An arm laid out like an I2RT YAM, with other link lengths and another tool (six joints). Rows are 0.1 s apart.
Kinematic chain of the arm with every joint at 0, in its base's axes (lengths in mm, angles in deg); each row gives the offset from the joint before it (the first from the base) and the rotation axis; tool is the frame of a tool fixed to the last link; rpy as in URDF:
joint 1: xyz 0 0 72.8 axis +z
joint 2: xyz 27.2 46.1 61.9 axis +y
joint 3: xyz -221.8 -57.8 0 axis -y
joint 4: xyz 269.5 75.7 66 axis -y
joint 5: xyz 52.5 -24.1 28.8 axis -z
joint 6: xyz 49.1 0 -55.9 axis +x
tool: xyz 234 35 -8 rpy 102 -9.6 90
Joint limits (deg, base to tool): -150..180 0..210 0..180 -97..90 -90..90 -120..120
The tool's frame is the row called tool.
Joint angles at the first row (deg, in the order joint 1, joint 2, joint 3, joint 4, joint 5, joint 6):
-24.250, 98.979, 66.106, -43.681, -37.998, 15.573
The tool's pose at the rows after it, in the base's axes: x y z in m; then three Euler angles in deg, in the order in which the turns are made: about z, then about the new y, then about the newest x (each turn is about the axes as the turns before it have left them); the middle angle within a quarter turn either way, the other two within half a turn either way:
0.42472 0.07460 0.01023 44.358 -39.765 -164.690
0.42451 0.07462 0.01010 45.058 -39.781 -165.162
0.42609 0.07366 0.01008 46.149 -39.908 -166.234
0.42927 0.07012 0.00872 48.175 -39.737 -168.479
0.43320 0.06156 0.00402 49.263 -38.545 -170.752
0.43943 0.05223 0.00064 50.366 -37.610 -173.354
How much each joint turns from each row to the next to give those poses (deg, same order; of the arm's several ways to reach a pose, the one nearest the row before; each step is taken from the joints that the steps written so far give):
0.000, -0.002, -0.002, -0.305, 0.000, -0.436
0.000, 0.003, 0.004, 0.021, 0.021, -0.525
0.000, -0.001, -0.001, 0.479, 0.066, -0.547
0.000, 0.001, 0.001, 1.006, 0.547, -0.940
-0.021, -0.001, -0.001, 1.247, 1.683, -0.151
-0.045, 0.000, -0.001, 1.726, 1.529, 0.020

